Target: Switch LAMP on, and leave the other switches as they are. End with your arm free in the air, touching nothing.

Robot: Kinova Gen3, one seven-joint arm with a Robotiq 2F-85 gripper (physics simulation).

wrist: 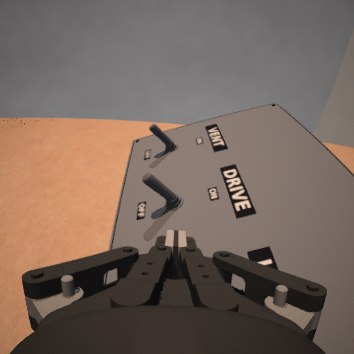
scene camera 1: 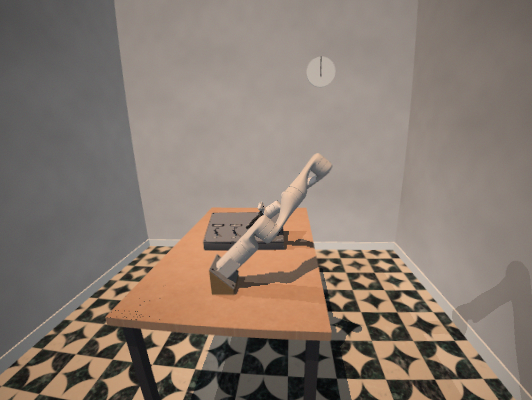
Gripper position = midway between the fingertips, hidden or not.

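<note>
Gripper [wrist: 175, 241] visible. Grey switch panel [scene camera 1: 224, 223], also in the wrist view [wrist: 255, 182].
</note>
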